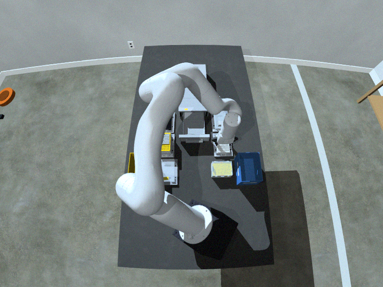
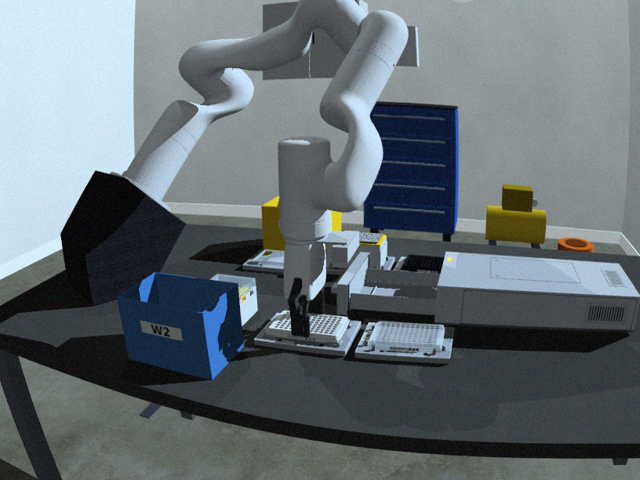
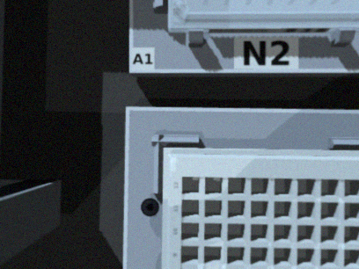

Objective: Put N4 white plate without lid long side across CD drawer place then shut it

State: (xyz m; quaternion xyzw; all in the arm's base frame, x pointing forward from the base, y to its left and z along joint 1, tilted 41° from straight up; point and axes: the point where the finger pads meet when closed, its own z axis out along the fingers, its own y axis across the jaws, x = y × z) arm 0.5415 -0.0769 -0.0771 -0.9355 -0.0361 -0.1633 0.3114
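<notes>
My hand is 210 mm to the right of the drawer and 130 mm short of it. Also, from my hand: clear plate: 180 mm ahead, 30 mm to the left, 20 mm below; blue bin W2: 160 mm to the right, 160 mm behind; white plate: 10 mm below.
</notes>
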